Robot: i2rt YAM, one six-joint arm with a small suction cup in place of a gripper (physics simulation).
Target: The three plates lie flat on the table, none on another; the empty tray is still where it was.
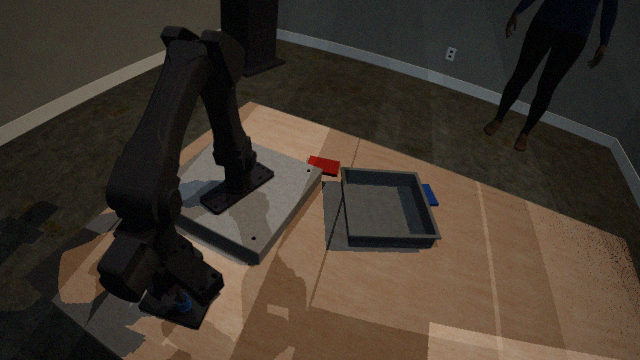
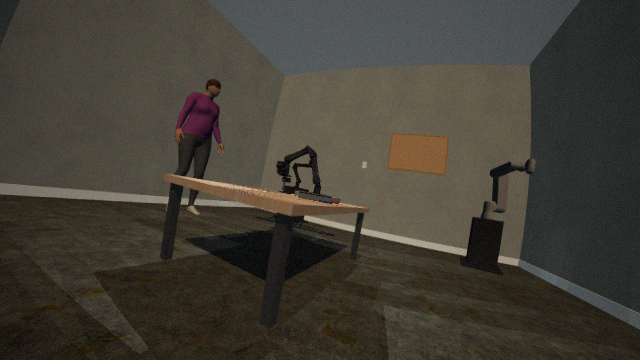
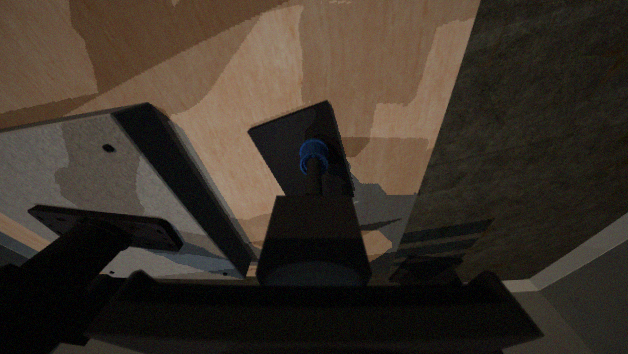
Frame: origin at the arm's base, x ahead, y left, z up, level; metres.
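Seen in the pictures: hand at its tool point: (image 1: 184, 305) (image 2: 283, 189) (image 3: 314, 151); arm's base at its link origin: (image 1: 238, 187) (image 3: 112, 227).
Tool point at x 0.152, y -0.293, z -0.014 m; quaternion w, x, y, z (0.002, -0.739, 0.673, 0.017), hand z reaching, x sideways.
Observation:
Offsets run from my tool point to a thing's top centre.
A black plate {dx -0.034, dy +0.005, dz -0.019 m} (image 1: 190, 318) (image 3: 281, 147) lies flat on the table near its front left corner. My suction cup (image 1: 182, 302) (image 3: 313, 156) stands right over the plate's top and is not holding it; I cannot tell if it still touches. A red plate {dx -0.076, dy +0.558, dz -0.020 m} (image 1: 324, 164) lies flat beyond the tray's far left corner. A blue plate {dx +0.214, dy +0.661, dz -0.020 m} (image 1: 430, 194) lies flat against the tray's right side, partly hidden by the wall. The grey tray {dx +0.155, dy +0.514, dz +0.021 m} (image 1: 392, 242) is empty and stands in the middle of the table. No plate lies on another.
The arm stands on a grey base slab (image 1: 273, 201) (image 3: 52, 149) left of the tray. The wooden table (image 1: 402, 291) (image 2: 268, 202) ends close to the black plate; floor shows beyond its edge (image 3: 527, 132). A person (image 2: 196, 134) stands behind the table. Another robot (image 2: 498, 192) stands by the wall.

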